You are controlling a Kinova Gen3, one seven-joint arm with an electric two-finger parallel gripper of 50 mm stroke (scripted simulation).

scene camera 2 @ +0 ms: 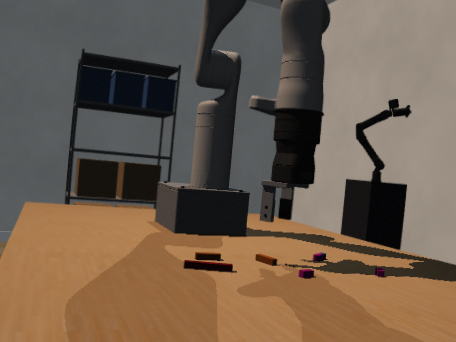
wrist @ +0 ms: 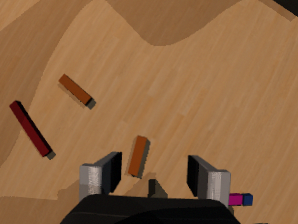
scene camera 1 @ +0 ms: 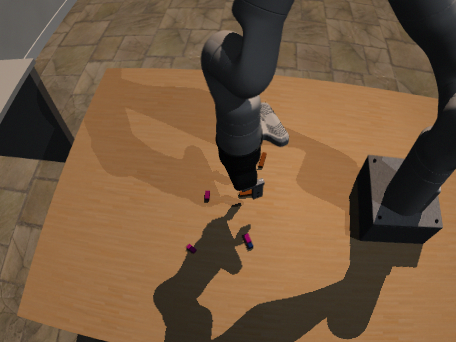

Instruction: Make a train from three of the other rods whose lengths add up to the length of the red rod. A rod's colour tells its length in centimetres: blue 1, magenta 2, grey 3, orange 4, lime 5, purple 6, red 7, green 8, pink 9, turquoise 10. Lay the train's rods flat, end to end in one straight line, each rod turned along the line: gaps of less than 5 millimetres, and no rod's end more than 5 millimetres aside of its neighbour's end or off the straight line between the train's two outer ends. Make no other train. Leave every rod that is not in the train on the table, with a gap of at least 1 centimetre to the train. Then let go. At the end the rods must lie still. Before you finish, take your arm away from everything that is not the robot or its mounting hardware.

In view: my gripper (scene camera 2: 275, 220) and a red rod (wrist: 24, 119).
My gripper is seen too in the wrist view (wrist: 154, 167) and in scene camera 1 (scene camera 1: 251, 185).
